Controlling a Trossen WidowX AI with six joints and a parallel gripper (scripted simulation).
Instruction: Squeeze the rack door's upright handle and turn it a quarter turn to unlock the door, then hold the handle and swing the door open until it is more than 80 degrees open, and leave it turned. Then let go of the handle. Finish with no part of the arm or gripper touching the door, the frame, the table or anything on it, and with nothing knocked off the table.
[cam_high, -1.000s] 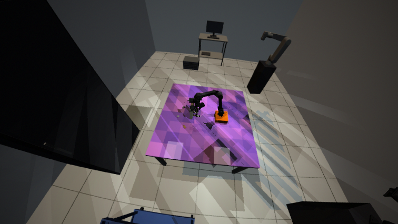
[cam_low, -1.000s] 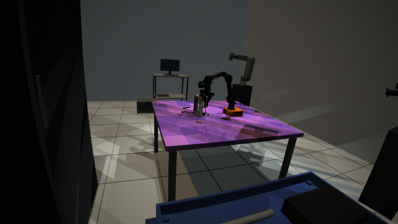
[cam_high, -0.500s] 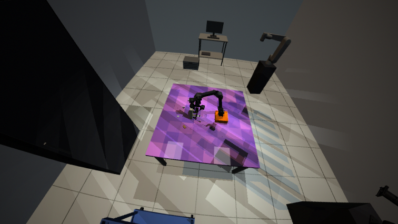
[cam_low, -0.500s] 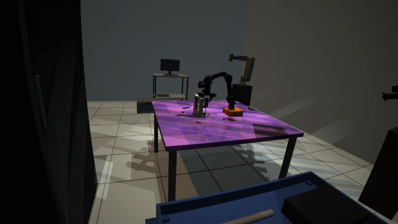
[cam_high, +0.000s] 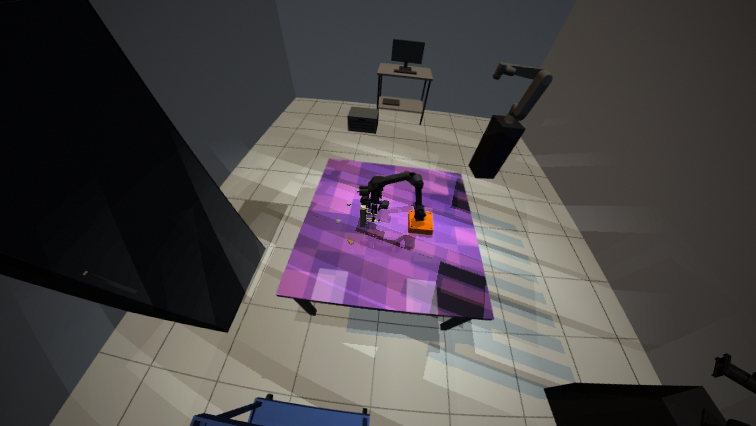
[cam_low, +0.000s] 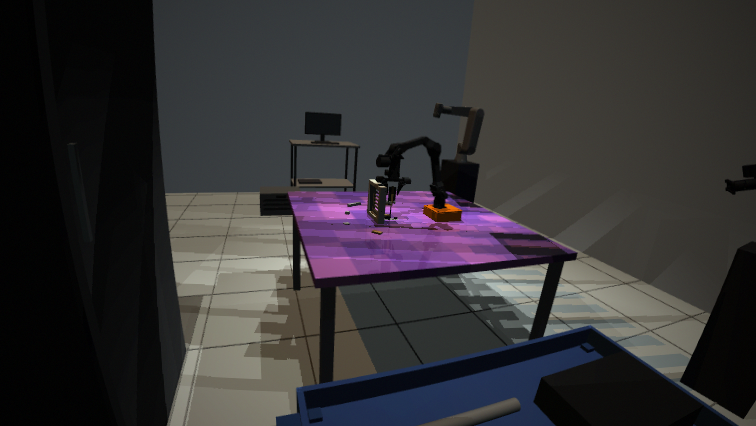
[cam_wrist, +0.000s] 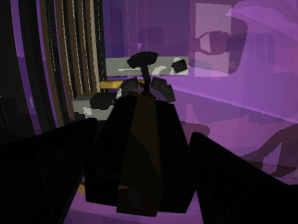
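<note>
Now: gripper tip 1 cm to the left of the dark door handle and 3 cm above it.
</note>
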